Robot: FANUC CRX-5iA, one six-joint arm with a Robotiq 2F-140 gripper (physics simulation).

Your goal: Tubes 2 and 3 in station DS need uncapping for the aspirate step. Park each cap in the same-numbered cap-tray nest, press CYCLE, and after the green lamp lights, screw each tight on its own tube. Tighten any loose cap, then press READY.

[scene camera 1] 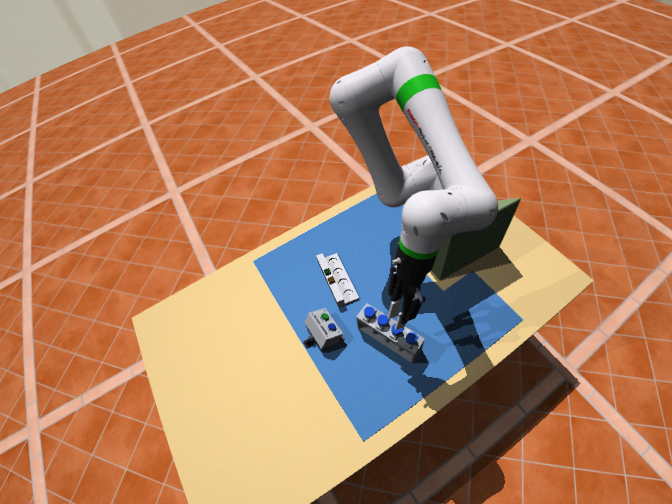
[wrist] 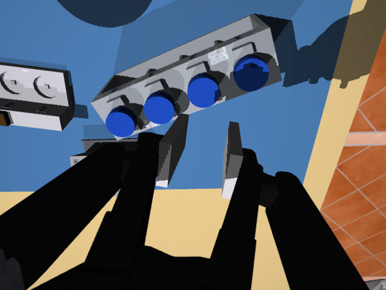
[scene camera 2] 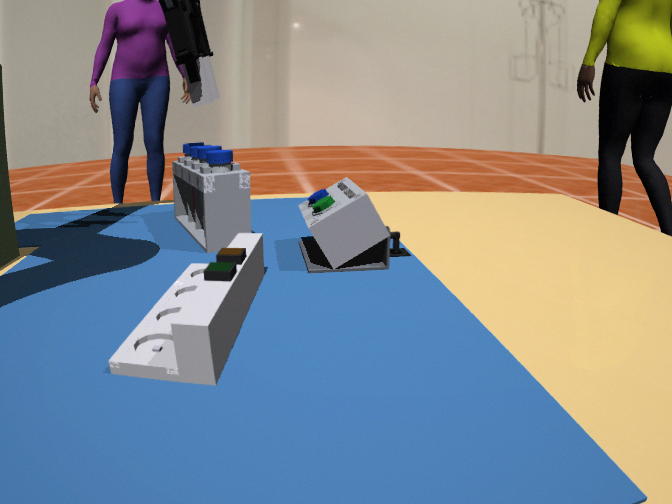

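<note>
Station DS, a grey rack [scene camera 1: 389,346] [scene camera 2: 227,214] [wrist: 270,45], holds a row of several blue-capped tubes. Its caps include one at an end [scene camera 1: 369,312] [wrist: 120,124] and two middle ones [wrist: 159,107] [wrist: 203,90]. My gripper [scene camera 1: 396,321] [scene camera 2: 203,101] [wrist: 206,134] is partly open and empty. Its fingers stand above the rack; whether they are in line with a cap I cannot tell. The white cap tray [scene camera 2: 192,352] [wrist: 42,121] has empty nests, a dark green lamp [scene camera 1: 327,271] [scene camera 2: 219,270] and a dull amber lamp [scene camera 1: 331,279] [scene camera 2: 231,254]. The tilted button box [scene camera 1: 326,340] [scene camera 2: 352,233] has green [scene camera 1: 325,316] [scene camera 2: 324,204] and blue [scene camera 1: 332,327] [scene camera 2: 318,195] buttons.
A blue mat [scene camera 1: 293,265] [scene camera 2: 407,406] lies on the yellow table [scene camera 1: 217,368] [scene camera 2: 569,303]. A dark green panel [scene camera 1: 480,244] [scene camera 2: 6,179] stands upright beside the arm. Two people stand beyond the table in scene camera 2.
</note>
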